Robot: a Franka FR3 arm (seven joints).
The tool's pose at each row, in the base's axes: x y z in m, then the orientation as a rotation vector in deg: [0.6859, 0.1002, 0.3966, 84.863, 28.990, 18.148]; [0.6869, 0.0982, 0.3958, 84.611, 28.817, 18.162]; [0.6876, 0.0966, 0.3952, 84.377, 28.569, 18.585]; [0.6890, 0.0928, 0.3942, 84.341, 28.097, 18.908]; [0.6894, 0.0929, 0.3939, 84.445, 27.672, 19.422]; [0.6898, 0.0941, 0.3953, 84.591, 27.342, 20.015]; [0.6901, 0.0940, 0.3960, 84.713, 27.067, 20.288]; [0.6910, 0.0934, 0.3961, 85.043, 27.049, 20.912]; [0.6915, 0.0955, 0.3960, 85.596, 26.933, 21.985]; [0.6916, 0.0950, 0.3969, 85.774, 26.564, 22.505]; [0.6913, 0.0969, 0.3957, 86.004, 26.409, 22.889]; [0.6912, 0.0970, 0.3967, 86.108, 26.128, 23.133]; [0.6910, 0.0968, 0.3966, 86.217, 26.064, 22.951]
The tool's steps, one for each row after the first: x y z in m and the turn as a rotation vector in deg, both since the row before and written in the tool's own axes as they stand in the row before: [0.0000, -0.0008, 0.0022, -0.282, -0.102, 0.039]; [-0.0001, -0.0007, 0.0017, -0.337, 0.101, 0.350]; [-0.0006, -0.0012, 0.0040, -0.189, -0.114, 0.468]; [0.0004, -0.0003, 0.0001, -0.067, 0.032, 0.603]; [0.0008, 0.0015, -0.0008, -0.012, 0.143, 0.611]; [0.0001, 0.0007, 0.0003, 0.017, -0.017, 0.366]; [0.0005, 0.0001, 0.0010, 0.239, 0.362, 0.502]; [0.0015, 0.0001, -0.0015, 0.379, 0.567, 0.906]; [-0.0002, 0.0009, 0.0005, 0.020, 0.076, 0.593]; [0.0008, -0.0011, -0.0018, 0.140, 0.127, 0.397]; [-0.0001, 0.0010, -0.0001, 0.002, -0.035, 0.345]; [-0.0003, -0.0001, 0.0001, 0.103, -0.162, -0.050]
